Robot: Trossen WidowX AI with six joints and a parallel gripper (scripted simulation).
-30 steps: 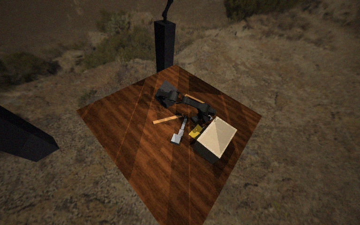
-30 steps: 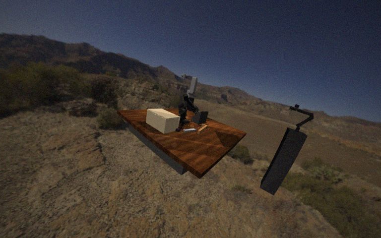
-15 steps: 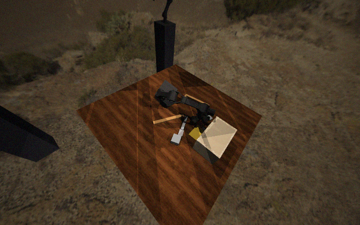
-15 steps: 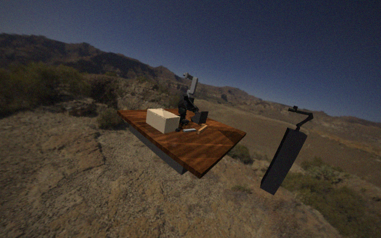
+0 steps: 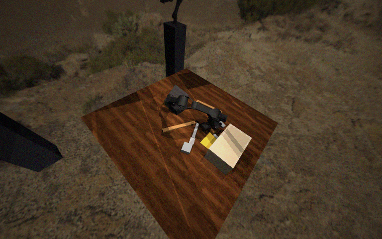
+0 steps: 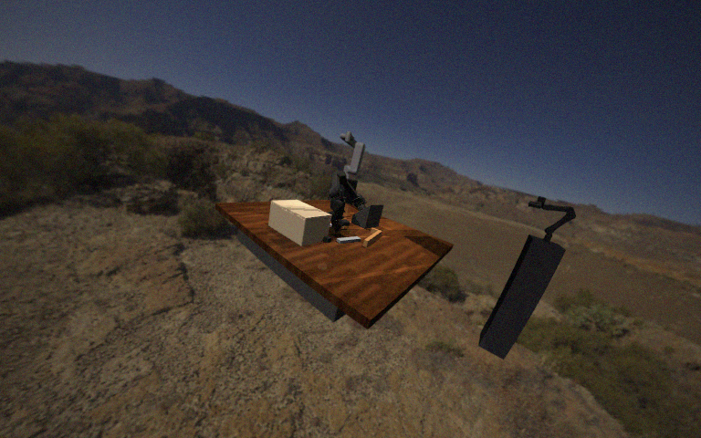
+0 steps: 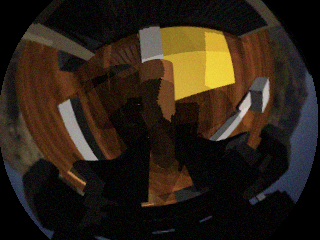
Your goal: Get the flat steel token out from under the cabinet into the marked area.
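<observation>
Right now the grey bar is 20 mm ahead of my gripper tip and 130 mm to the left of it. Also, from my gripper tip: steel token: 240 mm ahead, 90 mm to the right; then wooden stick: 200 mm behind, 180 mm to the right; then grey scraper: 50 mm behind, 160 mm to the right.
</observation>
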